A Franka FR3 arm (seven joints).
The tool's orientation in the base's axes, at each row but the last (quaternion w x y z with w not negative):
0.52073, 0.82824, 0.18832, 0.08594
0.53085, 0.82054, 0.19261, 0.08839
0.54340, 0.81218, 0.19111, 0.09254
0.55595, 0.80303, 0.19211, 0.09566
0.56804, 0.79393, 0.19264, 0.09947
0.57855, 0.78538, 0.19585, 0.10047
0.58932, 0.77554, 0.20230, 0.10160
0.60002, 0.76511, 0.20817, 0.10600
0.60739, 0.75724, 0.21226, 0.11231
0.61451, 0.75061, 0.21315, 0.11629
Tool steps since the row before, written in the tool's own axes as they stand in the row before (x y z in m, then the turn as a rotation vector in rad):
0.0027, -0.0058, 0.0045, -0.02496, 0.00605, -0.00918
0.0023, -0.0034, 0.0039, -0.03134, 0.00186, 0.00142
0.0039, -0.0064, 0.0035, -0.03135, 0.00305, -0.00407
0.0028, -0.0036, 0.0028, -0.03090, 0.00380, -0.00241
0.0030, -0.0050, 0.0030, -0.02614, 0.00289, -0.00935
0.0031, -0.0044, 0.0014, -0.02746, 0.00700, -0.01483
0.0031, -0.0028, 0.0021, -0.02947, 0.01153, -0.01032
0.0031, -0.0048, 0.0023, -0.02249, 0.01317, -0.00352
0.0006, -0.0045, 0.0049, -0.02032, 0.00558, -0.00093
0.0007, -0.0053, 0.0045, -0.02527, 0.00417, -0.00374
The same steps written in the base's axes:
0.0027, -0.0004, -0.0073, -0.02458, -0.00474, 0.01082
0.0027, -0.0011, -0.0049, -0.02762, -0.01471, 0.00295
0.0035, 0.0008, -0.0075, -0.02934, -0.01046, 0.00620
0.0028, -0.0001, -0.0045, -0.02817, -0.01193, 0.00626
0.0029, 0.0001, -0.0059, -0.02665, -0.00369, 0.00744
0.0025, 0.0012, -0.0048, -0.02916, -0.00052, 0.01313
0.0031, 0.0001, -0.0035, -0.02830, -0.00634, 0.01633
0.0028, 0.0003, -0.0055, -0.01897, -0.00949, 0.01555
0.0018, -0.0032, -0.0056, -0.01734, -0.00945, 0.00740
0.0016, -0.0028, -0.0062, -0.02318, -0.00907, 0.00708

